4 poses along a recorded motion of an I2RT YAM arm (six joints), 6.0 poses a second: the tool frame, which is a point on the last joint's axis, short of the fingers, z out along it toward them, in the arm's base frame.
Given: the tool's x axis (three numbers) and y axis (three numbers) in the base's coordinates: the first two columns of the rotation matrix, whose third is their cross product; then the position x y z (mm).
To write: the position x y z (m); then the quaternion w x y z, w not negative. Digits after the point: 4 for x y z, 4 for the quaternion.
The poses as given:
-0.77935, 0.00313, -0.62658, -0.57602, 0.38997, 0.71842, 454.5, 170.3, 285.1
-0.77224, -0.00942, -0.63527, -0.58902, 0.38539, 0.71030, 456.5, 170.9, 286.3
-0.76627, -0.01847, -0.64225, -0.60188, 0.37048, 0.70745, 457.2, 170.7, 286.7
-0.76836, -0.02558, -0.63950, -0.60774, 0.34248, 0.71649, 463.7, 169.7, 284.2
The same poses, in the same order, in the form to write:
0.4545, 0.1703, 0.2851, 0.2777, -0.1822, 0.7860, 0.5214
0.4565, 0.1709, 0.2863, 0.2784, -0.1907, 0.7843, 0.5205
0.4572, 0.1707, 0.2867, 0.2780, -0.1989, 0.7797, 0.5246
0.4637, 0.1697, 0.2842, 0.2718, -0.2048, 0.7729, 0.5355

